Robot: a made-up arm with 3 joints. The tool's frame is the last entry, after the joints. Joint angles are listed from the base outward.
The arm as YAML. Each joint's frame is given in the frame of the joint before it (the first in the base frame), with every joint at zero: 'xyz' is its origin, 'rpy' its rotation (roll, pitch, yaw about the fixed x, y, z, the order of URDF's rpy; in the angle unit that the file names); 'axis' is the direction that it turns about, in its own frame. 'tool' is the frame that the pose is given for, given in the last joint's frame.
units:
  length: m
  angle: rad
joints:
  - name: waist
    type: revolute
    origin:
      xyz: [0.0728, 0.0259, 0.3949]
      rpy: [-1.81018, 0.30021, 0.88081]
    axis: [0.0, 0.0, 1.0]
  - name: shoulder
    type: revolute
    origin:
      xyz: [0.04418, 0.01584, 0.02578]
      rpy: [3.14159, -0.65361, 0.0]
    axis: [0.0, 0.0, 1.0]
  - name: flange
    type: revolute
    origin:
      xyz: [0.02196, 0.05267, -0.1]
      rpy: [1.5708, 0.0, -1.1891]
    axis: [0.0, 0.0, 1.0]
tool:
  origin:
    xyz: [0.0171, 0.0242, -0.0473]
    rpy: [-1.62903, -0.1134, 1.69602]
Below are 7 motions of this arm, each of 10 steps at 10 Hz.
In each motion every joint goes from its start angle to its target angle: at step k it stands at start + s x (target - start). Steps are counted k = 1, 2, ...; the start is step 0. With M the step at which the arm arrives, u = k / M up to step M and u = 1 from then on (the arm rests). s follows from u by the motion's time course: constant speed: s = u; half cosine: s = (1 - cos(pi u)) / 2; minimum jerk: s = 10 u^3 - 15 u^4 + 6 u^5.
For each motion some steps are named. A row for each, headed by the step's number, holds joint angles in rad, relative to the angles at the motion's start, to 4 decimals.
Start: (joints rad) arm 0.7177 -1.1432 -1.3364
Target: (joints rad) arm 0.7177 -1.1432 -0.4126
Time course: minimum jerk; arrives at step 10
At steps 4, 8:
4: 0.0000 0.0000 0.2933
8: 0.0000 0.0000 0.8703

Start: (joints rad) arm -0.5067 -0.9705 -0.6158
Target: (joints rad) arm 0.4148 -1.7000 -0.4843
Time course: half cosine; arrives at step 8
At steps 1, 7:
1: 0.0351 -0.0278 0.0050
7: 0.8864 -0.7017 0.1265

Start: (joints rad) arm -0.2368 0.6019 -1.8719
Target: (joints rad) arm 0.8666 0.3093 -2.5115
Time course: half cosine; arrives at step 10
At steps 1, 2, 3, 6, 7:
1: 0.0270 -0.0072 -0.0157
2: 0.1054 -0.0279 -0.0611
3: 0.2274 -0.0603 -0.1318
6: 0.7222 -0.1915 -0.4186
7: 0.8760 -0.2323 -0.5078

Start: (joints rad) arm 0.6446 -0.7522 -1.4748
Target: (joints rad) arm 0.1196 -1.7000 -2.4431
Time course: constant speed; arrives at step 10
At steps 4, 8, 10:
4: -0.2100 -0.3791 -0.3873
8: -0.4200 -0.7582 -0.7746
10: -0.5250 -0.9478 -0.9683

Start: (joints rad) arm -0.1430 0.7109 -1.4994
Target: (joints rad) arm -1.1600 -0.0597 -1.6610
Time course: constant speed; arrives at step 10
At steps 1, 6, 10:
1: -0.1017 -0.0771 -0.0162
6: -0.6102 -0.4624 -0.0970
10: -1.0170 -0.7706 -0.1616

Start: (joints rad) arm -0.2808 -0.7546 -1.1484
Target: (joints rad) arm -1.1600 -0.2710 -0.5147
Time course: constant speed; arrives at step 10
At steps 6, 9, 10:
6: -0.5275 0.2902 0.3802
9: -0.7913 0.4352 0.5703
10: -0.8792 0.4836 0.6337

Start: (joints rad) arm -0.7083 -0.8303 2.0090
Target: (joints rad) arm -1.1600 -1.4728 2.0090
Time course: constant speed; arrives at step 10
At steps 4, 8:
4: -0.1807 -0.2570 0.0000
8: -0.3614 -0.5140 0.0000

